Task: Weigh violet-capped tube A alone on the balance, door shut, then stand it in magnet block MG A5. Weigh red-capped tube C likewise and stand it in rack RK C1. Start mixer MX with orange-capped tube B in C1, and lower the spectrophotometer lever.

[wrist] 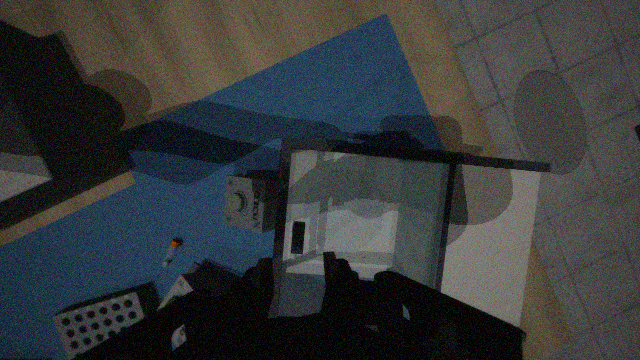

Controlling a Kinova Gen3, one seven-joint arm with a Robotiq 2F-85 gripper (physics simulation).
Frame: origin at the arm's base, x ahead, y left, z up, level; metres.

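Seen in the pictures: gripper, fingertip midpoint: (298, 270).
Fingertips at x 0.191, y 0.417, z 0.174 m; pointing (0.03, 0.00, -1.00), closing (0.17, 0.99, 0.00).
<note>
Pixels of each thing's top centre, then the offset from my fingertips to it. "pt": a spot on its surface instead. Level surfaces: height alone.
- balance at its top centre: (363, 244) dx +0.014, dy +0.051, dz -0.053 m
- Orange-capped tube B at its top centre: (168, 254) dx +0.024, dy -0.222, dz -0.262 m
- blue mat at its surface level: dz -0.276 m
- light rack at its top centre: (103, 330) dx +0.107, dy -0.338, dz -0.245 m
- pale box at a spot on its surface: (179, 287) pt dx +0.066, dy -0.198, dz -0.222 m
My gripper (298, 270) is partly open and empty, above the near-left part of the balance (448, 225), as seen in the wrist view. The balance has a dark-framed glass chamber and a pale body that shows at the right; I cannot tell whether its door is shut. Orange-capped tube B (171, 251) is on the blue mat (210, 197), left of the gripper. A light rack (101, 320) with rows of dark holes is at the lower left, partly hidden by the gripper; its label cannot be read. Violet-capped tube A and red-capped tube C do not show.
A grey box (244, 203) with a round button and a PRINT label stands by the balance's left side. Another pale box (179, 287) is partly hidden by the gripper. A large dark object (45, 100) is at the left edge. Tiled floor shows at the right.
</note>
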